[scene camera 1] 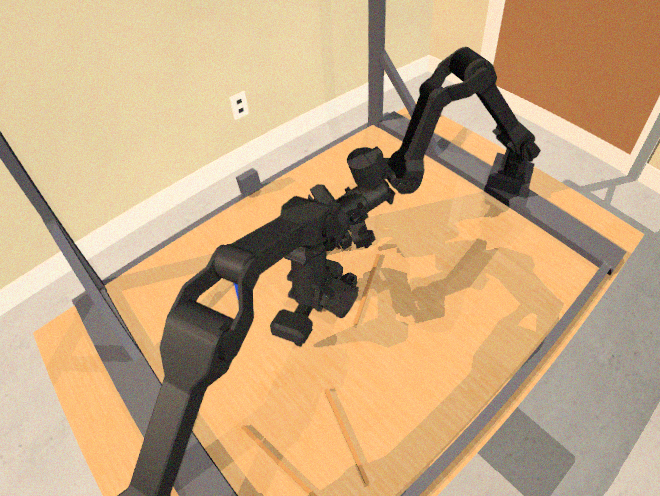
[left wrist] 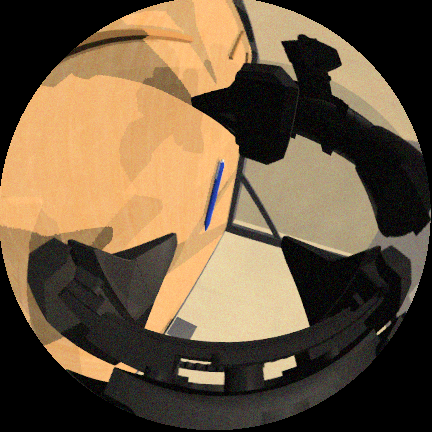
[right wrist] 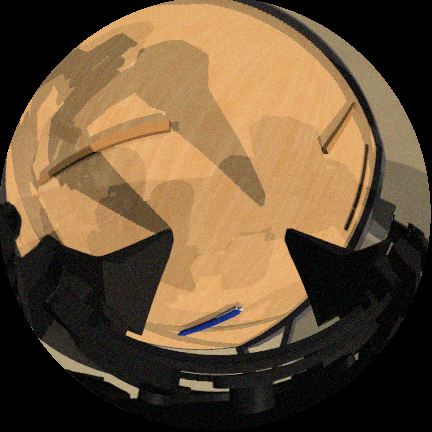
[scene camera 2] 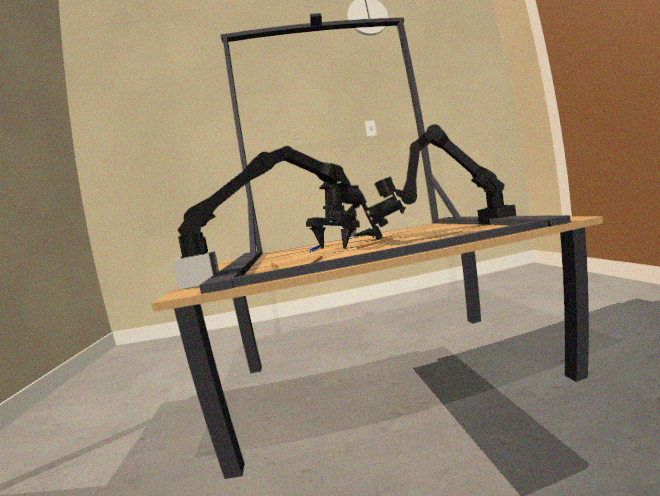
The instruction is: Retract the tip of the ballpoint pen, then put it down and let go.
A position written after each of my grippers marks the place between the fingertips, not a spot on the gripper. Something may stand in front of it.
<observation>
In view: my left gripper (scene camera 1: 296, 242), my right gripper (scene camera 1: 309, 327), a dark metal frame post (scene camera 1: 376, 23) and a raised dark rim (scene camera 1: 585, 241).
My left gripper shows as well in the left wrist view (left wrist: 230, 240) and in scene camera 2 (scene camera 2: 348, 225). My right gripper is seen too in the left wrist view (left wrist: 215, 96), in the right wrist view (right wrist: 230, 235) and in scene camera 2 (scene camera 2: 333, 248). The dark metal frame post also shows in scene camera 2 (scene camera 2: 401, 29).
</observation>
